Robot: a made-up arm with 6 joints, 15 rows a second.
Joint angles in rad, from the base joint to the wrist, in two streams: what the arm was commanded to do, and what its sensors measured. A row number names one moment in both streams.
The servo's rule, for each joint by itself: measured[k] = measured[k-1] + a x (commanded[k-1-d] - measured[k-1]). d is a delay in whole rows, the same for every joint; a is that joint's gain. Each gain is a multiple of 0.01, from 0.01 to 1. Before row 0 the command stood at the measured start. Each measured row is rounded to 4 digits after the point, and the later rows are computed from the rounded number. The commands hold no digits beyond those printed.
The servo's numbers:
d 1
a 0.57 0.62 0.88 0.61 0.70 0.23
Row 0, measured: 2.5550 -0.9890 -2.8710 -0.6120 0.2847 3.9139
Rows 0 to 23, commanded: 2.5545 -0.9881 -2.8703 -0.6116 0.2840 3.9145; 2.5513 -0.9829 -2.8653 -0.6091 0.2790 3.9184; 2.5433 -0.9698 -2.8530 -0.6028 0.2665 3.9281; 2.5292 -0.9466 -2.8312 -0.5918 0.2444 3.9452; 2.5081 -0.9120 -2.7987 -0.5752 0.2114 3.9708; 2.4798 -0.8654 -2.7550 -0.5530 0.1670 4.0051; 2.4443 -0.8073 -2.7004 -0.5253 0.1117 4.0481; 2.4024 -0.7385 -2.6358 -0.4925 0.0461 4.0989; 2.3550 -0.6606 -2.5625 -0.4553 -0.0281 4.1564; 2.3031 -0.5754 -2.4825 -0.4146 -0.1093 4.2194; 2.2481 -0.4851 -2.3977 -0.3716 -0.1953 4.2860; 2.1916 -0.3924 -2.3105 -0.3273 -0.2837 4.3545; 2.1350 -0.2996 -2.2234 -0.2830 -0.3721 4.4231; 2.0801 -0.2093 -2.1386 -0.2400 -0.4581 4.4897; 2.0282 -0.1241 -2.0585 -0.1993 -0.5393 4.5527; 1.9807 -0.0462 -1.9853 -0.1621 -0.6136 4.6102; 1.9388 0.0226 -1.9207 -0.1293 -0.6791 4.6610; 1.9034 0.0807 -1.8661 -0.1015 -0.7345 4.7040; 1.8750 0.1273 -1.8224 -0.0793 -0.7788 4.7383; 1.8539 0.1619 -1.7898 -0.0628 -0.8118 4.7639; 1.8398 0.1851 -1.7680 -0.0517 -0.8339 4.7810; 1.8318 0.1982 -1.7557 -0.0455 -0.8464 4.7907; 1.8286 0.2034 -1.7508 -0.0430 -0.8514 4.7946; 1.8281 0.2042 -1.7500 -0.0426 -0.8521 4.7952
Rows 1 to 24, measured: 2.5550 -0.9890 -2.8710 -0.6120 0.2847 3.9139; 2.5547 -0.9884 -2.8704 -0.6118 0.2842 3.9140; 2.5528 -0.9850 -2.8659 -0.6102 0.2806 3.9150; 2.5474 -0.9756 -2.8545 -0.6057 0.2707 3.9180; 2.5370 -0.9576 -2.8340 -0.5972 0.2523 3.9243; 2.5205 -0.9293 -2.8029 -0.5838 0.2237 3.9350; 2.4973 -0.8897 -2.7607 -0.5650 0.1840 3.9511; 2.4671 -0.8386 -2.7076 -0.5408 0.1334 3.9734; 2.4302 -0.7765 -2.6444 -0.5113 0.0723 4.0023; 2.3873 -0.7046 -2.5723 -0.4771 0.0020 4.0377; 2.3393 -0.6245 -2.4933 -0.4390 -0.0759 4.0795; 2.2873 -0.5381 -2.4092 -0.3979 -0.1595 4.1270; 2.2328 -0.4478 -2.3223 -0.3548 -0.2464 4.1793; 2.1771 -0.3559 -2.2353 -0.3110 -0.3344 4.2354; 2.1218 -0.2650 -2.1502 -0.2677 -0.4210 4.2939; 2.0684 -0.1776 -2.0695 -0.2260 -0.5038 4.3534; 2.0184 -0.0961 -1.9954 -0.1870 -0.5807 4.4125; 1.9730 -0.0225 -1.9297 -0.1518 -0.6496 4.4697; 1.9333 0.0415 -1.8737 -0.1211 -0.7090 4.5236; 1.9001 0.0947 -1.8286 -0.0956 -0.7579 4.5730; 1.8738 0.1364 -1.7945 -0.0756 -0.7956 4.6169; 1.8544 0.1666 -1.7712 -0.0610 -0.8224 4.6546; 1.8415 0.1862 -1.7576 -0.0515 -0.8392 4.6859; 1.8341 0.1969 -1.7516 -0.0463 -0.8477 4.7109
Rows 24 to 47, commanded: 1.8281 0.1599 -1.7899 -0.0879 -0.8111 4.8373; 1.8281 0.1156 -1.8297 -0.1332 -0.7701 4.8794; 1.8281 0.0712 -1.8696 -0.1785 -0.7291 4.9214; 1.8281 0.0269 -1.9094 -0.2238 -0.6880 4.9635; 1.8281 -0.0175 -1.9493 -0.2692 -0.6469 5.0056; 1.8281 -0.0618 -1.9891 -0.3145 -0.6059 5.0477; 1.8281 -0.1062 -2.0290 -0.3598 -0.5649 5.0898; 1.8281 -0.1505 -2.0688 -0.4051 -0.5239 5.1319; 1.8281 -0.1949 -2.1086 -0.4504 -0.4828 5.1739; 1.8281 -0.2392 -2.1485 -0.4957 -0.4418 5.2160; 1.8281 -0.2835 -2.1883 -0.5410 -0.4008 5.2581; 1.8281 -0.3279 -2.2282 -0.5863 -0.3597 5.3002; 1.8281 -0.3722 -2.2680 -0.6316 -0.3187 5.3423; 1.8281 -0.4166 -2.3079 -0.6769 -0.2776 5.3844; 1.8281 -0.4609 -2.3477 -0.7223 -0.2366 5.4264; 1.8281 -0.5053 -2.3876 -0.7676 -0.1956 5.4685; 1.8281 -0.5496 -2.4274 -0.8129 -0.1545 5.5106; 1.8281 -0.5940 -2.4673 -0.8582 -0.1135 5.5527; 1.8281 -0.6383 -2.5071 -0.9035 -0.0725 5.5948; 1.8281 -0.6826 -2.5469 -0.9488 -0.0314 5.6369; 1.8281 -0.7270 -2.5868 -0.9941 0.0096 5.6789; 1.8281 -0.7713 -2.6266 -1.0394 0.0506 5.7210; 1.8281 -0.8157 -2.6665 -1.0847 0.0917 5.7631; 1.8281 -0.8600 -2.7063 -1.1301 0.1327 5.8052
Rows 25 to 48, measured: 1.8307 0.2014 -1.7502 -0.0440 -0.8508 4.7303; 1.8292 0.1757 -1.7851 -0.0708 -0.8230 4.7549; 1.8286 0.1384 -1.8243 -0.1089 -0.7860 4.7835; 1.8283 0.0967 -1.8642 -0.1514 -0.7462 4.8152; 1.8282 0.0534 -1.9040 -0.1956 -0.7055 4.8493; 1.8281 0.0094 -1.9439 -0.2405 -0.6645 4.8852; 1.8281 -0.0347 -1.9837 -0.2856 -0.6235 4.9226; 1.8281 -0.0790 -2.0236 -0.3309 -0.5825 4.9611; 1.8281 -0.1233 -2.0634 -0.3762 -0.5415 5.0004; 1.8281 -0.1677 -2.1032 -0.4215 -0.5004 5.0403; 1.8281 -0.2120 -2.1431 -0.4668 -0.4594 5.0807; 1.8281 -0.2563 -2.1829 -0.5121 -0.4184 5.1215; 1.8281 -0.3007 -2.2228 -0.5574 -0.3773 5.1626; 1.8281 -0.3450 -2.2626 -0.6027 -0.3363 5.2039; 1.8281 -0.3894 -2.3025 -0.6480 -0.2952 5.2454; 1.8281 -0.4337 -2.3423 -0.6933 -0.2542 5.2870; 1.8281 -0.4781 -2.3822 -0.7386 -0.2132 5.3287; 1.8281 -0.5224 -2.4220 -0.7839 -0.1721 5.3705; 1.8281 -0.5668 -2.4619 -0.8292 -0.1311 5.4124; 1.8281 -0.6111 -2.5017 -0.8745 -0.0901 5.4544; 1.8281 -0.6554 -2.5415 -0.9198 -0.0490 5.4964; 1.8281 -0.6998 -2.5814 -0.9651 -0.0080 5.5384; 1.8281 -0.7441 -2.6212 -1.0104 0.0330 5.5804; 1.8281 -0.7885 -2.6611 -1.0557 0.0741 5.6224
